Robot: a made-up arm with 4 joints. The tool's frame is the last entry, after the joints. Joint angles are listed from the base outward. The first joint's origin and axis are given. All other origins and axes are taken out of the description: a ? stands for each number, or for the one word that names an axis. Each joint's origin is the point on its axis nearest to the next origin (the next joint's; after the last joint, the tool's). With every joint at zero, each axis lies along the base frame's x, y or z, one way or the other. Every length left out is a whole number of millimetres.
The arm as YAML. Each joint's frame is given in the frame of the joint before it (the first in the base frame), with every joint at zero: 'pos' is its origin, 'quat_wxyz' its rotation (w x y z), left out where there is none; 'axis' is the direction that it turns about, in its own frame. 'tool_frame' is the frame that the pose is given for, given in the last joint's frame.
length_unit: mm
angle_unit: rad
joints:
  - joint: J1
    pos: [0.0, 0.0, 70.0]
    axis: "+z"
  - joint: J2
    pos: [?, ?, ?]
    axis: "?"
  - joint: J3
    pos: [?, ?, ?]
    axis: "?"
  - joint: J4
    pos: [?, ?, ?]
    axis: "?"
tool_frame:
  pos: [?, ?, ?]
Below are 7 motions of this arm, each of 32 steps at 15 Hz.
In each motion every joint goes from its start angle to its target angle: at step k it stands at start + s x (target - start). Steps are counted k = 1, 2, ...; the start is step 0. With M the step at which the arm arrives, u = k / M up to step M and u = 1 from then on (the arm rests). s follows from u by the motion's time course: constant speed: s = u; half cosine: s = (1 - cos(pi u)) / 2; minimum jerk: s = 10 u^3 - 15 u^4 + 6 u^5.
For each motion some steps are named. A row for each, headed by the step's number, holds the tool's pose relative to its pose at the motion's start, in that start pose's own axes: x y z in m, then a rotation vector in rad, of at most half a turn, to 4 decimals.
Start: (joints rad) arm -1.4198 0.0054 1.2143 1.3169
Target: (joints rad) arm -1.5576 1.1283 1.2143 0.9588
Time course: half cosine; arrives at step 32
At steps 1, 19, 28, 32:
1: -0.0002 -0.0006 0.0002 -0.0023 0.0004 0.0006
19: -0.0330 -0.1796 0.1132 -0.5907 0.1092 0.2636
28: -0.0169 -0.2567 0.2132 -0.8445 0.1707 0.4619
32: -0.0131 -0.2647 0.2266 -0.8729 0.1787 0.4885

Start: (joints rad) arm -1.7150 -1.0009 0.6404 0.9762
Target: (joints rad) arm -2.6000 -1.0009 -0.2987 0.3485
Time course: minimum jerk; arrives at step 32
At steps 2, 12, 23, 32:
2: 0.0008 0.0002 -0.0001 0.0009 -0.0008 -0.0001
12: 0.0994 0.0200 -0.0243 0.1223 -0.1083 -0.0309
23: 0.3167 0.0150 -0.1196 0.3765 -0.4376 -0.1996
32: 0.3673 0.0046 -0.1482 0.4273 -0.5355 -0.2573

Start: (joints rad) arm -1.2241 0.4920 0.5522 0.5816
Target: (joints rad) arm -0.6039 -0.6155 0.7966 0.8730
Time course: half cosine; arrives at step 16
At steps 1, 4, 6, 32:
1: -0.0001 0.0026 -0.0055 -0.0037 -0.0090 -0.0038
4: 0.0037 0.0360 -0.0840 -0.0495 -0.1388 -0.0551
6: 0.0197 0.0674 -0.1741 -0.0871 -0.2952 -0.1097
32: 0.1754 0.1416 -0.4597 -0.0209 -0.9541 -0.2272

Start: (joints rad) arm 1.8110 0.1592 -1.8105 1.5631
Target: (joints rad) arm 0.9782 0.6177 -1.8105 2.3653
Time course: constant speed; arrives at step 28
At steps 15, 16, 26, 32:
15: 0.0262 0.0559 0.1411 0.1032 -0.0461 0.1477
16: 0.0256 0.0596 0.1509 0.1065 -0.0483 0.1625
26: 0.0030 0.0984 0.2479 0.1020 -0.0637 0.3340
32: -0.0052 0.1066 0.2665 0.0919 -0.0654 0.3720

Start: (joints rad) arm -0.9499 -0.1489 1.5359 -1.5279
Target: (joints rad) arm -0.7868 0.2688 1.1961 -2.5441
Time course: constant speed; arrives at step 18
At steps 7, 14, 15, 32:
7: -0.0035 -0.0205 -0.0450 0.1463 -0.4403 -0.1617
14: 0.0269 -0.0282 -0.0796 0.2386 -0.8497 -0.3732
15: 0.0335 -0.0292 -0.0830 0.2468 -0.9051 -0.4070
32: 0.0559 -0.0332 -0.0905 0.2634 -1.0656 -0.5133

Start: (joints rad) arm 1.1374 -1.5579 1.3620 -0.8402
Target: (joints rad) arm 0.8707 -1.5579 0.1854 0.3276
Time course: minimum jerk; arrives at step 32
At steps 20, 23, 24, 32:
20: 0.0185 0.0148 0.0602 0.6203 0.8168 -0.2765
23: 0.0224 -0.0012 0.0528 0.7692 0.9539 -0.2722
24: 0.0230 -0.0060 0.0495 0.8094 0.9884 -0.2677
32: 0.0237 -0.0205 0.0368 0.9287 1.0849 -0.2461

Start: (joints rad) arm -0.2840 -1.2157 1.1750 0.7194
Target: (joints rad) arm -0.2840 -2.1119 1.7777 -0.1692
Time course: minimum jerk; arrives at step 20
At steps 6, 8, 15, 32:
6: 0.0140 0.0675 -0.0386 0.0046 -0.1942 -0.1691
8: 0.0423 0.1302 -0.0682 -0.0104 -0.3637 -0.3336
15: 0.2371 0.3009 -0.1070 -0.2375 -0.8353 -0.9563
32: 0.2782 0.3158 -0.1029 -0.3055 -0.8859 -1.0621

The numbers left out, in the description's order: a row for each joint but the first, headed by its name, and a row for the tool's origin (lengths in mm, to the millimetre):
J2: xyz 170.0 412.0 0.0, axis +y
J3: xyz -244.0 0.0 -70.0, axis -x
J4: xyz 0.0 -14.0 46.0, axis +y
tool: xyz -180.0 0.0 35.0

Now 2 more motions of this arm.
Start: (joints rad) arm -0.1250 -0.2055 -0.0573 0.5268
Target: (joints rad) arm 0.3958 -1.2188 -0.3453 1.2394
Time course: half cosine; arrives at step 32
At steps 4, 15, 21, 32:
4: -0.0019 -0.0071 -0.0119 0.0020 -0.0102 0.0265
15: 0.0078 -0.0850 -0.1211 0.0043 -0.1079 0.3495
21: 0.0413 -0.1271 -0.1711 -0.0241 -0.1686 0.5972
32: 0.0814 -0.1484 -0.1970 -0.0771 -0.2287 0.8319

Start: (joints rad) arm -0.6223 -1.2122 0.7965 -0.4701
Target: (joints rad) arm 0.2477 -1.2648 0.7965 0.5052
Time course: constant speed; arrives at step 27
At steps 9, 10, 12, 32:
9: 0.0150 -0.0838 0.1429 0.2775 0.2398 -0.0282
10: 0.0165 -0.0964 0.1569 0.3091 0.2661 -0.0259
12: 0.0193 -0.1233 0.1833 0.3723 0.3183 -0.0182
32: 0.0338 -0.3795 0.3009 0.8346 0.6797 0.1809

